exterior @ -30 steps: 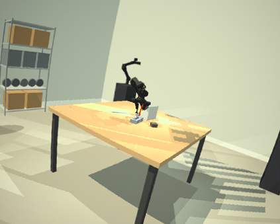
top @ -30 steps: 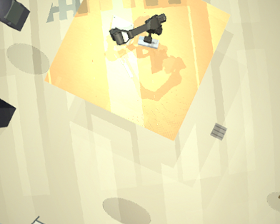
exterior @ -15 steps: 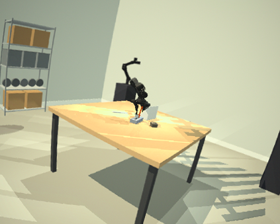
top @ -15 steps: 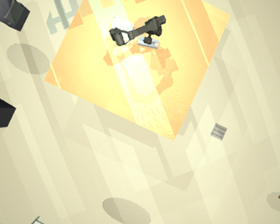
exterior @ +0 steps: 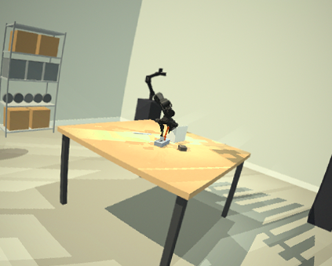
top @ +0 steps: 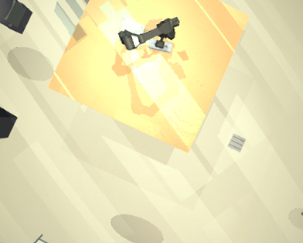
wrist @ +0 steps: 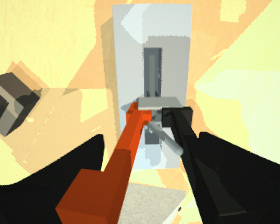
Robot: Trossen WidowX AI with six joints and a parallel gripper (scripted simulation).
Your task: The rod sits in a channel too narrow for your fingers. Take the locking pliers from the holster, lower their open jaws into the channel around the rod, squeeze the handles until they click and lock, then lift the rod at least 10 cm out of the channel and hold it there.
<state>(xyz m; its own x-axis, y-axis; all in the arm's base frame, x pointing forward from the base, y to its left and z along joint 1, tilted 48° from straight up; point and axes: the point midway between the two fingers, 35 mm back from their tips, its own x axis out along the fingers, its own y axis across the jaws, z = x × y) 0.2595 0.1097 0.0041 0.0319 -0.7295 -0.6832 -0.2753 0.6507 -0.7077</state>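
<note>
My gripper tip is now 2 cm to the right of the orange handle. The rest, counted from my gripper tip: small grey holster: 17 cm to the left, 9 cm below, 5 cm behind; channel block: 8 cm below.
</note>
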